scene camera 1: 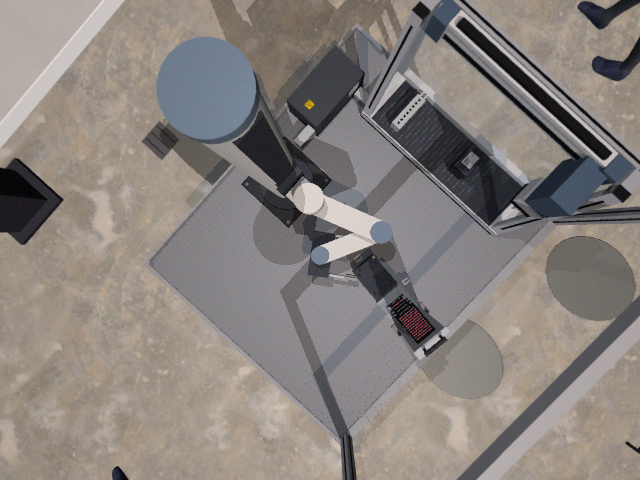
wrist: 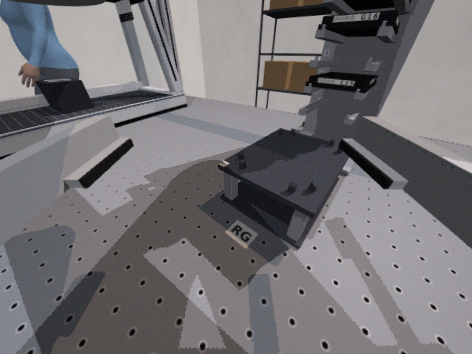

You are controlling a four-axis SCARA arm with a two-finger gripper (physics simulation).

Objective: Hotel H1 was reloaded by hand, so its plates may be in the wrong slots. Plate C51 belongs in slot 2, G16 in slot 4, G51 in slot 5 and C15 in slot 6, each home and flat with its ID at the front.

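Frame: origin at the arm's base, x ahead, y left, z up, level; millimetres.
Seen in the pictures: gripper, fingertip midpoint: (scene camera 1: 359, 259) (wrist: 236, 130).
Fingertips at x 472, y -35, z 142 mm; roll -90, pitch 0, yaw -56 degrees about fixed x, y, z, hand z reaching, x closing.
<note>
Pixels of each thing's top centre, then the offset from my fingertips to it. "spot": a spot on its surface instead.
- hotel, surface spot: (wrist: 345, 59) spot: 35 mm up, 355 mm ahead, 21 mm right
- dark plate marked G16, top centre: (wrist: 364, 20) 84 mm up, 288 mm ahead, 34 mm right
- plate reading C15, top centre: (wrist: 345, 75) 13 mm up, 288 mm ahead, 34 mm right
- red-welled plate, top centre: (scene camera 1: 415, 323) 155 mm up, 288 mm ahead, 34 mm right
- dark box device, surface spot: (scene camera 1: 326, 87) spot: 14 mm down, 586 mm back, 435 mm left
- small black block, surface spot: (wrist: 65, 95) spot: 39 mm down, 44 mm ahead, 550 mm left
My gripper (wrist: 236, 130) is open and empty, low over the perforated deck, with the RG stand beyond its fingertips. The hotel (wrist: 345, 59) stands upright at the upper right of the wrist view. A dark plate marked G16 (wrist: 356, 21) sits flat in it, ID facing the camera. Lower, a plate reading C15 (wrist: 345, 81) sits flat, ID also facing the camera. Between them is an empty pair of supports, with another below C15. Slot numbers cannot be read. Part of a dark item shows above G16. A red-welled plate (scene camera 1: 415, 321) tops the hotel stack. C51 and G51 cannot be made out.
The dark RG stand (scene camera 1: 376, 277) (wrist: 285, 167) bears small pegs and no plate, between gripper and hotel. A dark box device (scene camera 1: 326, 87) and a framed bay holding a small black block (scene camera 1: 468, 160) (wrist: 65, 95) stand farther off. A person (wrist: 37, 42) stands beyond the bay.
</note>
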